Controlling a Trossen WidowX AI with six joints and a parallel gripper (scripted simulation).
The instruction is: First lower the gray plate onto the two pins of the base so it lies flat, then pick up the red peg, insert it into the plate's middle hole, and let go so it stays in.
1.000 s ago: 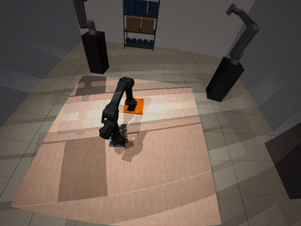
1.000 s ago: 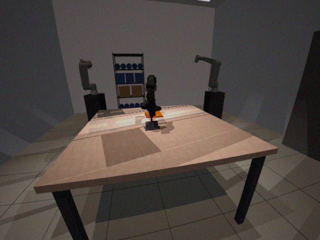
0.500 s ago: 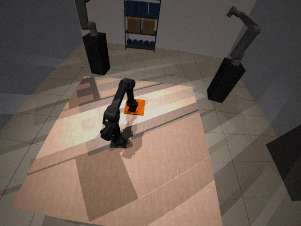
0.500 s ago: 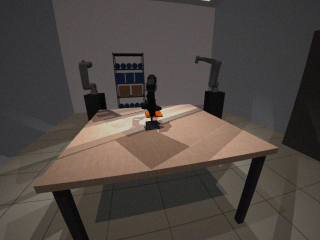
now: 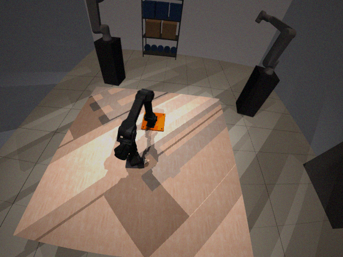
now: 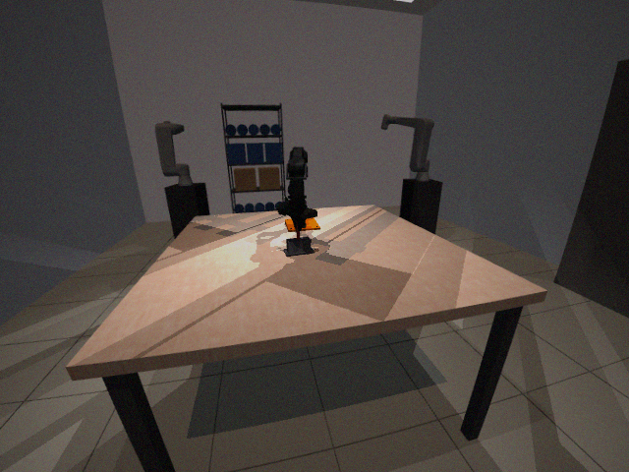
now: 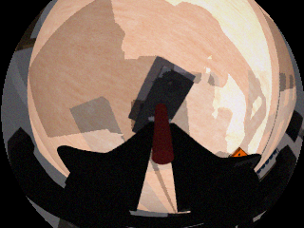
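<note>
My gripper tip is right at the red peg. From my gripper tip the other things lie so: gray plate: 5 cm below; gray base: 9 cm below.
</note>
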